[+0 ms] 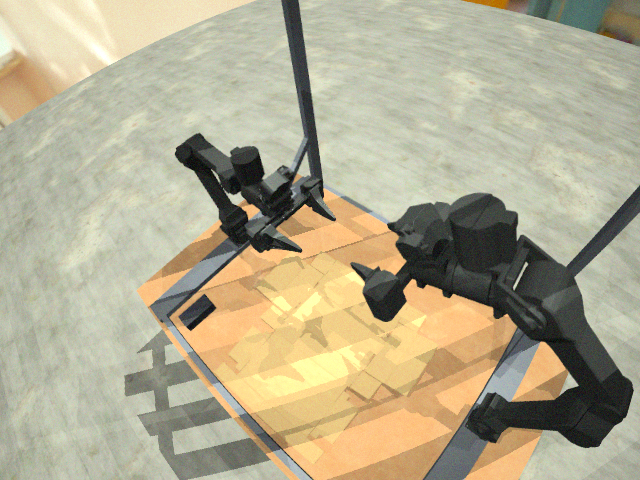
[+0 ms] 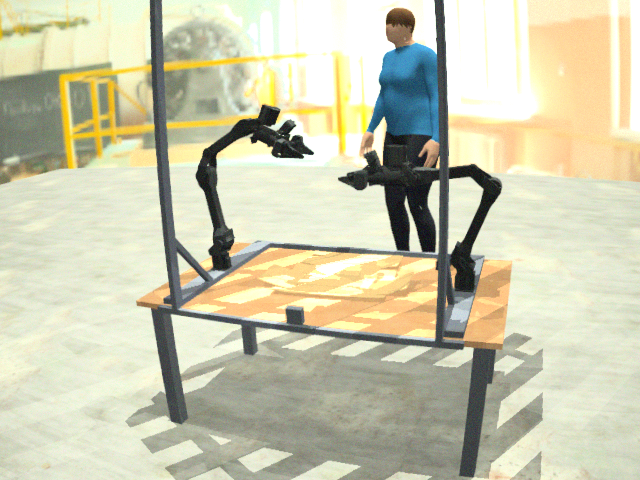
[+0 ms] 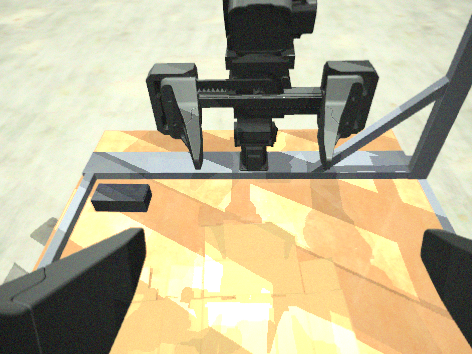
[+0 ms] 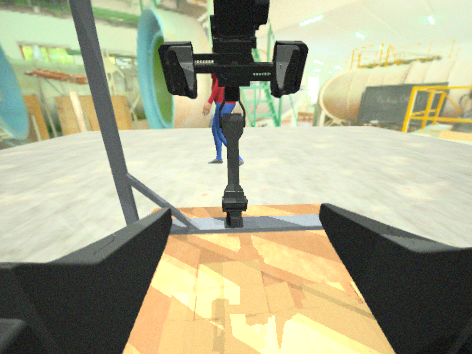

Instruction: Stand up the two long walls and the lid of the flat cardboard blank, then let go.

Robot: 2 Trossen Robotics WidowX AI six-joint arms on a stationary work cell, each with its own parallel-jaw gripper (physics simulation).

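Where they show: left gripper, fingertip midpoint: [image 1: 370, 244] [image 2: 309, 155] [image 3: 281, 241] [image 4: 236, 93]; right gripper, fingertip midpoint: [image 1: 319, 234] [image 2: 342, 176] [image 3: 262, 165] [image 4: 246, 212]; left arm's base, origin of the base link: [image 1: 481, 422] [image 2: 221, 268] [image 4: 234, 222]; right arm's base, origin of the base link: [image 1: 240, 237] [image 2: 465, 288] [image 3: 253, 161].
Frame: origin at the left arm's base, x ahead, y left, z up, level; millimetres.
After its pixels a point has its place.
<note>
The tan cardboard blank [image 1: 289, 408] @[x 399, y 274, z -15 mm] [image 2: 341, 273] @[x 449, y 92, z -13 mm] [image 3: 250, 250] @[x 675, y 8, z -5 mm] [image 4: 235, 275] @[x 235, y -3, z 2 mm] lies flat on the wooden table [image 1: 408, 439] @[x 122, y 139, z -19 mm] [image 2: 488, 315] @[x 1011, y -169, z -19 mm]. Its walls and lid all look down; single panels are hard to tell apart under the striped light and shadows. My left gripper [image 1: 372, 244] @[x 377, y 0, z 429 mm] [image 2: 307, 154] @[x 377, y 0, z 429 mm] [image 3: 281, 241] @[x 377, y 0, z 429 mm] is open and empty, high above the blank, tilted downward. My right gripper [image 1: 317, 235] @[x 493, y 1, z 360 mm] [image 2: 339, 179] @[x 493, y 1, z 360 mm] is open and empty, also high above the table, facing the left one. Neither gripper touches the cardboard.
A small dark block [image 1: 197, 311] @[x 794, y 274, z 15 mm] [image 2: 295, 315] [image 3: 121, 197] @[x 787, y 270, z 16 mm] sits by the table's edge rail. Tall metal posts [image 1: 302, 77] @[x 875, y -354, z 433 mm] [image 2: 160, 155] @[x 37, y -380, z 487 mm] rise from the table's frame. A person in blue [image 2: 408, 93] stands behind the table; a person in red [image 4: 225, 105] is partly hidden behind the left arm.
</note>
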